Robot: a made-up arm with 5 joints. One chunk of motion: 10 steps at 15 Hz.
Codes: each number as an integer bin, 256 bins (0 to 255) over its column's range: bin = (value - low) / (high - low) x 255, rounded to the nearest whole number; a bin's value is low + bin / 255 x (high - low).
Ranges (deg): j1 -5.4..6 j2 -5..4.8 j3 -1.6..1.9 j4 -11.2..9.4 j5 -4.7..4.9
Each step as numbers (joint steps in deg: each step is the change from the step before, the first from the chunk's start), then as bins.
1 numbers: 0.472 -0.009 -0.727 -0.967 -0.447
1 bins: 131 130 64 127 113
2 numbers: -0.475 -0.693 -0.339 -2.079 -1.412
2 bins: 110 112 92 113 87
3 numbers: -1.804 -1.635 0.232 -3.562 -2.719
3 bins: 80 88 133 95 53
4 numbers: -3.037 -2.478 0.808 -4.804 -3.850
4 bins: 53 66 175 79 23
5 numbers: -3.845 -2.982 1.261 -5.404 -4.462
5 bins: 35 53 208 72 6
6 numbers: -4.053 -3.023 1.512 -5.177 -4.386
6 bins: 30 51 227 75 8
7 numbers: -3.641 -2.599 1.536 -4.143 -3.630
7 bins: 39 62 228 87 28
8 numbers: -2.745 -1.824 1.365 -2.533 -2.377
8 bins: 59 83 216 107 62
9 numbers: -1.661 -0.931 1.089 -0.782 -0.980
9 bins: 84 106 196 129 99
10 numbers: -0.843 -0.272 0.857 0.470 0.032
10 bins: 102 123 179 144 126
